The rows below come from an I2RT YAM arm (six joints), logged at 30 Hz.
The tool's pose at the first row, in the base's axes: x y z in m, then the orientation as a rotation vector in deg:
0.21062, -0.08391, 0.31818, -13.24, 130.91, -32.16
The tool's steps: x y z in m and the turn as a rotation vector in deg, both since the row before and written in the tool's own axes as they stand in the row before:
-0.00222, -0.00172, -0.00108, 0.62, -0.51, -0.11
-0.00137, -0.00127, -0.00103, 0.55, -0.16, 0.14
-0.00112, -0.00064, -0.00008, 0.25, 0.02, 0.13
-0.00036, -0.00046, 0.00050, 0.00, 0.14, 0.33
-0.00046, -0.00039, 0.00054, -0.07, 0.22, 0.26
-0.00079, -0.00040, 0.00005, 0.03, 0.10, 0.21
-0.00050, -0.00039, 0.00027, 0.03, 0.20, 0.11
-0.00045, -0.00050, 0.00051, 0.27, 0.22, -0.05
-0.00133, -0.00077, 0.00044, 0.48, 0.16, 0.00
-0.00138, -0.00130, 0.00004, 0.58, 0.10, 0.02
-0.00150, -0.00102, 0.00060, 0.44, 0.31, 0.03
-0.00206, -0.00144, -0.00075, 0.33, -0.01, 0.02
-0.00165, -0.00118, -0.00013, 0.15, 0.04, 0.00
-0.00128, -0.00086, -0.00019, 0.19, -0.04, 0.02
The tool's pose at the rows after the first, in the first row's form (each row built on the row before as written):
0.21138, -0.08436, 0.32106, -13.18, 130.21, -32.80
0.21157, -0.08468, 0.32316, -12.79, 129.87, -33.31
0.21227, -0.08484, 0.32423, -12.51, 129.80, -33.53
0.21287, -0.08530, 0.32438, -12.10, 129.93, -33.39
0.21357, -0.08568, 0.32454, -11.78, 130.16, -33.23
0.21414, -0.08580, 0.32521, -11.50, 130.24, -33.18
0.21467, -0.08608, 0.32555, -11.31, 130.42, -33.20
0.21533, -0.08656, 0.32577, -11.18, 130.54, -33.58
0.21654, -0.08698, 0.32672, -10.90, 130.53, -34.16
0.21748, -0.08771, 0.32820, -10.57, 130.43, -34.83
0.21891, -0.08836, 0.32929, -10.24, 130.58, -35.38
0.21975, -0.08870, 0.33175, -10.06, 130.45, -35.74
0.22075, -0.08917, 0.33346, -9.98, 130.44, -35.92
0.22146, -0.08945, 0.33481, -9.88, 130.33, -36.12

